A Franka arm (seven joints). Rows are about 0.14 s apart.
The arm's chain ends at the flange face. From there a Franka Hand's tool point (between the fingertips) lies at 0.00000 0.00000 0.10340 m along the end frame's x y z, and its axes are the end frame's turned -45 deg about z.
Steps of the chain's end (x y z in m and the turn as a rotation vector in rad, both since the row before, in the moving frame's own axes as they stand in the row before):
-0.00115, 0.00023, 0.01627, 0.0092, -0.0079, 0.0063
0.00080, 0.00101, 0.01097, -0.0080, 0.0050, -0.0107
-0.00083, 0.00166, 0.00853, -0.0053, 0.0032, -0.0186
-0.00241, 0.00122, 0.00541, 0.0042, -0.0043, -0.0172
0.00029, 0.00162, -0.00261, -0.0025, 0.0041, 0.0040
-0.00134, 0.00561, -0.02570, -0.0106, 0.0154, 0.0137
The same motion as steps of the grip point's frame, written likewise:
-0.00088, -0.00190, 0.01626, 0.0121, 0.0009, 0.0063
-0.00036, 0.00223, 0.01097, -0.0092, -0.0021, -0.0107
-0.00191, 0.00121, 0.00853, -0.0060, -0.0015, -0.0186
-0.00258, -0.00146, 0.00541, 0.0060, -0.0001, -0.0172
-0.00082, 0.00183, -0.00261, -0.0047, 0.0011, 0.0040
-0.00458, 0.00492, -0.02572, -0.0184, 0.0034, 0.0137

